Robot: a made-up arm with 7 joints.
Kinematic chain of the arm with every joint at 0, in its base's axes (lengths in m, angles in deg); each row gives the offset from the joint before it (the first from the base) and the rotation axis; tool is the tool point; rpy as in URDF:
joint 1: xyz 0 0 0.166 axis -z
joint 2: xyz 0 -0.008 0.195 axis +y
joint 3: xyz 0 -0.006 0.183 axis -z
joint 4: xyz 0 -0.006 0.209 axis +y
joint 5: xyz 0 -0.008 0.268 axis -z
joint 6: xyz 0 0 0.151 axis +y
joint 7: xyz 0 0 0.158 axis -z
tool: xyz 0 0 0 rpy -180 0 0
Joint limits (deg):
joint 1: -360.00..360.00
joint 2: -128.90..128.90
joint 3: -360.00..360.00
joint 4: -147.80..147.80
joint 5: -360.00..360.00
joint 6: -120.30..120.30
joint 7: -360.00..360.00
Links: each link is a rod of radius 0.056 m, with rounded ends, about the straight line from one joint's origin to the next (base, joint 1, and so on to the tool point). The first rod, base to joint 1, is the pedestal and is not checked.
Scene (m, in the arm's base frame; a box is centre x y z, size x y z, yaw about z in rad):
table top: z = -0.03
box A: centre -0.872 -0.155 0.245 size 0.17 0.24 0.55 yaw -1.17
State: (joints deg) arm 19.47 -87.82 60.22 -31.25 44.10 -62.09 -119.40
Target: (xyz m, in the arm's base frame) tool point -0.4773 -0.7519 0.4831
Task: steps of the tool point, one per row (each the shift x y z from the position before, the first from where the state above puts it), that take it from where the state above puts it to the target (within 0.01 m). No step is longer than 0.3 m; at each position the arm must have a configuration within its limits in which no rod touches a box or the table.
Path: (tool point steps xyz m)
1: -0.0917 -0.1057 0.2080
2: -0.0207 -0.1417 0.1962
3: 0.0458 -0.1572 0.1645
4: -0.0695 -0.1733 -0.0643
5: -0.0175 -0.1948 -0.0705
6: 0.0404 -0.1995 -0.0762
7: 0.0985 -0.1857 -0.0814
8: 0.1504 -0.1540 -0.0858

